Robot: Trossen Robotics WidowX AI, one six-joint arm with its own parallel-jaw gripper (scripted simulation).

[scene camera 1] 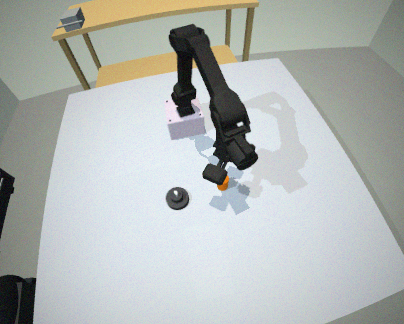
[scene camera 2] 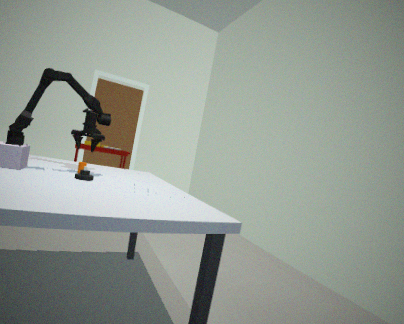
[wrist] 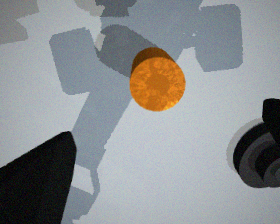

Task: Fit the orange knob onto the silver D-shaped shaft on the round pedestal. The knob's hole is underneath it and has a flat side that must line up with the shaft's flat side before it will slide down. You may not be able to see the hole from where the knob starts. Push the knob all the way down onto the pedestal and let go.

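Observation:
Orange knob (wrist: 156, 81) visible. My gripper (wrist: 169, 125) open, holding nothing.

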